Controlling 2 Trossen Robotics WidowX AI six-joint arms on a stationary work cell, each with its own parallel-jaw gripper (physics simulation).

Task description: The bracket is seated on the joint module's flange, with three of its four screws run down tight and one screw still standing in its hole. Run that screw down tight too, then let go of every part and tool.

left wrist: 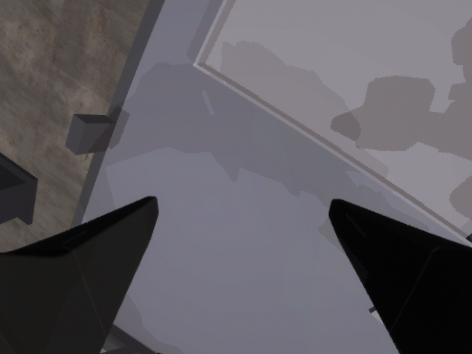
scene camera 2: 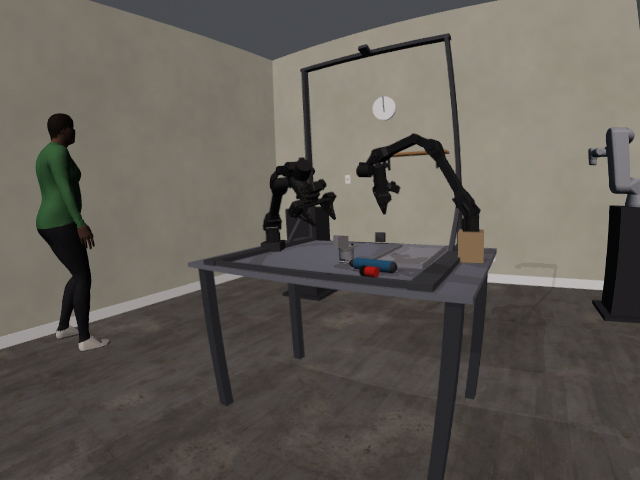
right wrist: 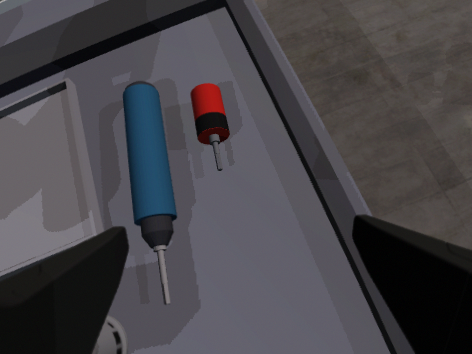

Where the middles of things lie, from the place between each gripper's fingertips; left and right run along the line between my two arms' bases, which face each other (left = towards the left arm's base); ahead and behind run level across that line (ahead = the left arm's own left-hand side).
The blue driver (right wrist: 153, 202) lies 360 mm ahead of my left hand, 70 mm to the left of it and 160 mm below it.
My right hand is 7 cm past the blue driver, 12 cm to the right of it and 16 cm above it.
